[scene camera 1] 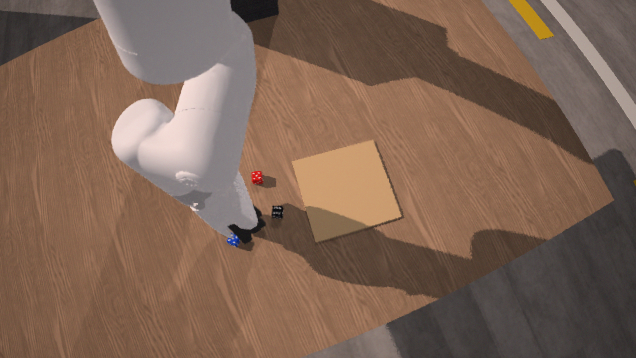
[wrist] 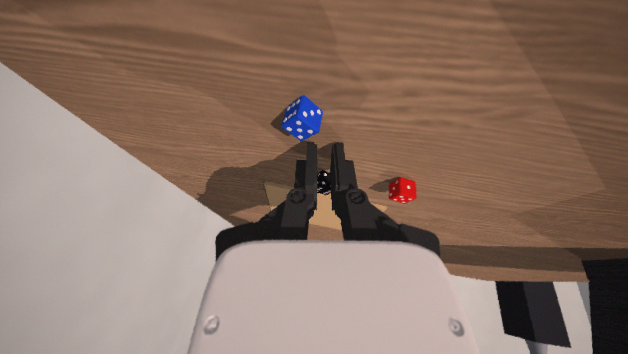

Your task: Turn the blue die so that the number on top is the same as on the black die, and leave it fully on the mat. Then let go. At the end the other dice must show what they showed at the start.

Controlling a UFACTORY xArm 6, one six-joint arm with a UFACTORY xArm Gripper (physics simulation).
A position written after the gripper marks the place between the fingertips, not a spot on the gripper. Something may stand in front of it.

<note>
In view: the gripper [scene camera 1: 255, 223], a tan mat [scene camera 1: 345, 190] and a blue die [wrist: 302, 119].
The tan mat shows as well in the wrist view [wrist: 324, 216]. The gripper shows as well in the wrist view [wrist: 324, 156].
</note>
